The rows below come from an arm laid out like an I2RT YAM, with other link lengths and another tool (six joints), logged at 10 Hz.
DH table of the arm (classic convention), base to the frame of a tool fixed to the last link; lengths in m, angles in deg. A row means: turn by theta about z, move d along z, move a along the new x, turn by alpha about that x. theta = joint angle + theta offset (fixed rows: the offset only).
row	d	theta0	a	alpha
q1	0.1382	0	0.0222	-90
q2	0	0	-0.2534	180
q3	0	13.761	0.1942	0
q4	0.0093	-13.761	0.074	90
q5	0.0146	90	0	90
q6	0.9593	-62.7	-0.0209	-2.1
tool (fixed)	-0.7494	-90	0	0
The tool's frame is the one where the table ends.
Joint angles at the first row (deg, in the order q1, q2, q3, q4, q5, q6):
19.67, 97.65, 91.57, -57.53, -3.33, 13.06
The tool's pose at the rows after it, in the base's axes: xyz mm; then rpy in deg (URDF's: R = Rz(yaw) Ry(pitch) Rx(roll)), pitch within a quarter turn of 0, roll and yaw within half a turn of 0:
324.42, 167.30, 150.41, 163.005, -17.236, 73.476
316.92, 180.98, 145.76, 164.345, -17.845, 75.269
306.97, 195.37, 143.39, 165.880, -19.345, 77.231
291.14, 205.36, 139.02, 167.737, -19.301, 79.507
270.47, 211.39, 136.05, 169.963, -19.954, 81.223
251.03, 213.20, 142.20, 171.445, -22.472, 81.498
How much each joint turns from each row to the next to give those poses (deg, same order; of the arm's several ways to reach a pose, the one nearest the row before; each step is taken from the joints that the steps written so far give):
1.17, 1.20, -0.12, 0.17, -1.01, 0.26
1.67, 0.53, -0.72, 0.61, -1.36, 0.05
1.40, -0.06, -1.27, 0.94, -2.32, -0.09
1.74, -0.17, -1.09, -0.61, -1.38, -0.66
1.19, -1.61, -2.83, -0.20, -2.11, -0.53
0.06, -3.87, -3.88, 0.44, -2.93, 0.36

